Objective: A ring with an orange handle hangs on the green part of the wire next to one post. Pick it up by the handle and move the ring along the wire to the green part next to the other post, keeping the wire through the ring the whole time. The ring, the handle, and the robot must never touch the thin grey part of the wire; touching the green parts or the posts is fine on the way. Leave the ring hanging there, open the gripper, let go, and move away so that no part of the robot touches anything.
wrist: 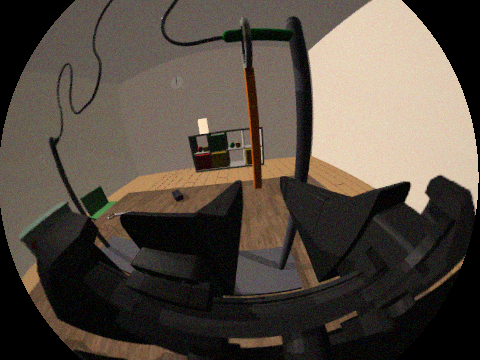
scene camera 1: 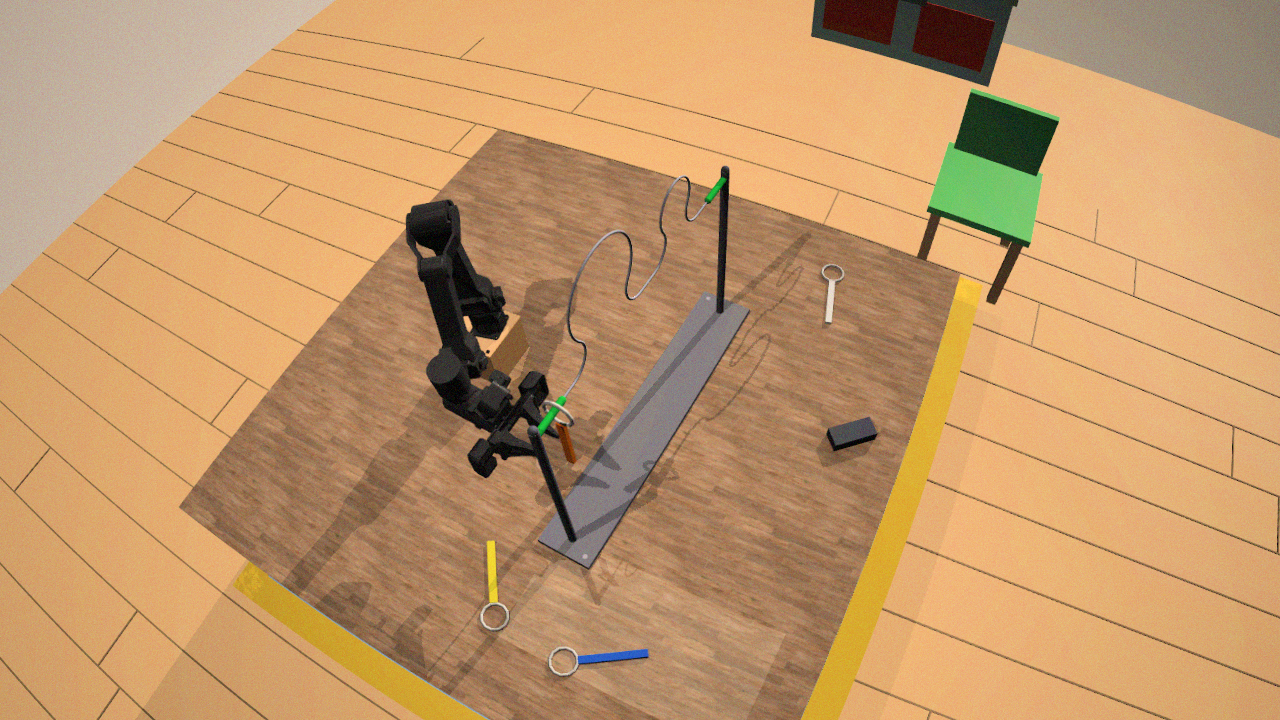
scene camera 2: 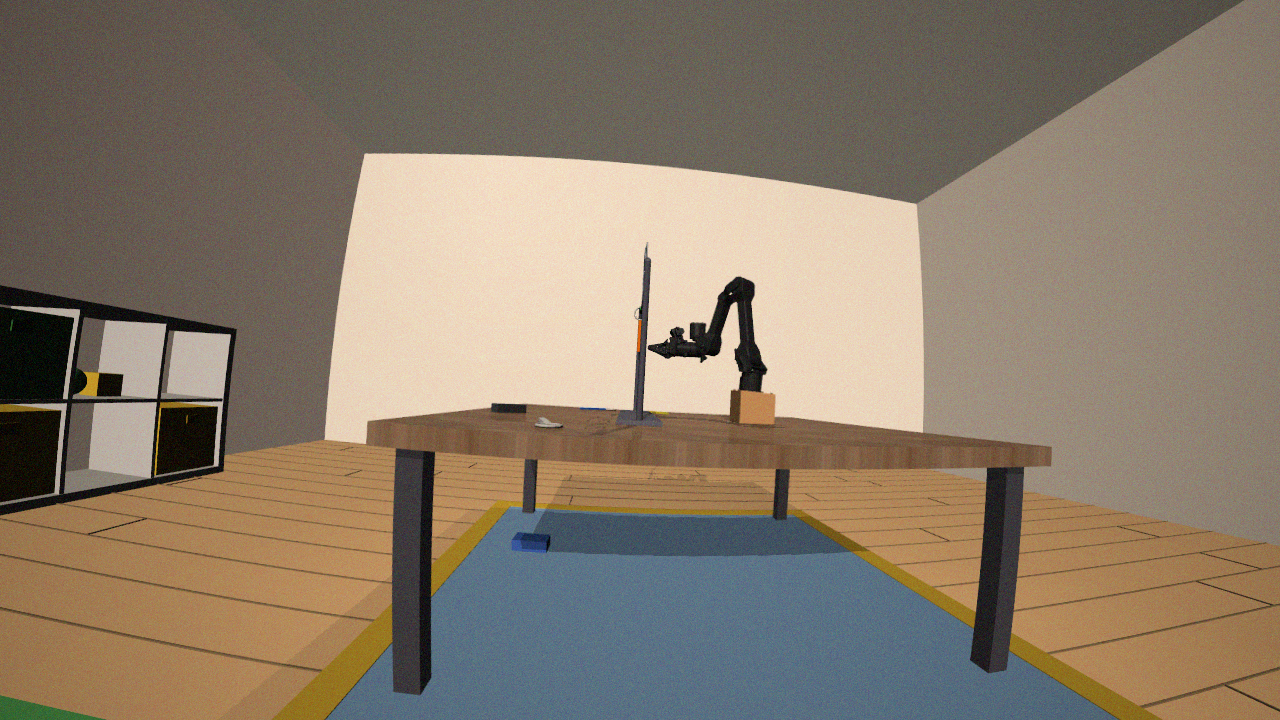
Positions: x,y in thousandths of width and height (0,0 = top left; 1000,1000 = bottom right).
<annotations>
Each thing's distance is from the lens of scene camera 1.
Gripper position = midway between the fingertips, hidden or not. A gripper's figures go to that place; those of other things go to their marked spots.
my gripper (scene camera 1: 432,619): 1.19 m
dark block (scene camera 1: 667,602): 1.47 m
</annotations>
